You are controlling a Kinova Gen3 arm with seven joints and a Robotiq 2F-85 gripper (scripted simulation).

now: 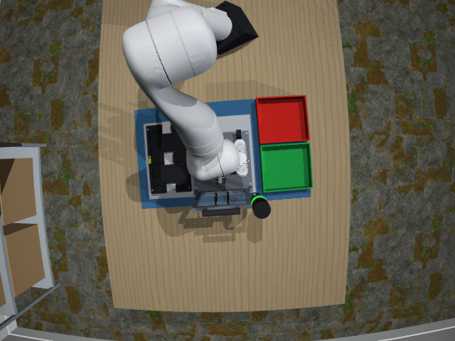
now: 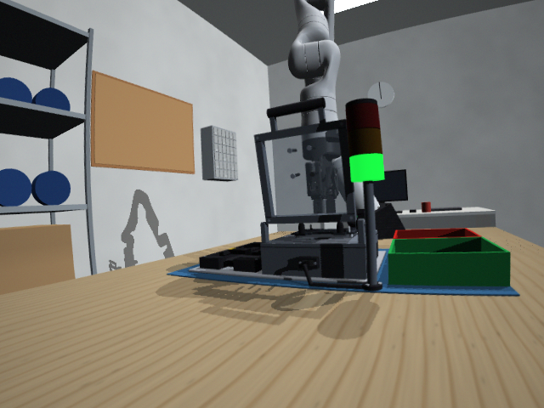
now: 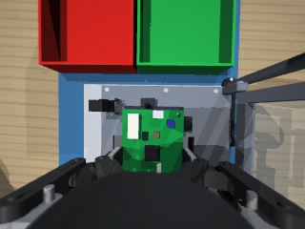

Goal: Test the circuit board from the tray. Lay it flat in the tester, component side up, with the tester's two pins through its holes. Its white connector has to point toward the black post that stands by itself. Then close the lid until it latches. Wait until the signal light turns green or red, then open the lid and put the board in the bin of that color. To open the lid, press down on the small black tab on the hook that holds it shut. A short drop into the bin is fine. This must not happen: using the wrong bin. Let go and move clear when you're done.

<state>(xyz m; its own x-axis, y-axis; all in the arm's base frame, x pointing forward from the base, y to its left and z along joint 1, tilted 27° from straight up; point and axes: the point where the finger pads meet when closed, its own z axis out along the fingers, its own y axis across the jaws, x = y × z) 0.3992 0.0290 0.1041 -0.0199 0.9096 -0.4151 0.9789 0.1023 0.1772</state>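
The green bin is 4 cm ahead of my hand, 20 cm to the left of it and 9 cm below it. The rest, counted from my hand: black hook 6 cm behind, 6 cm to the left, 1 cm below; green circuit board 1 cm below; clear lid 12 cm ahead, 8 cm above.
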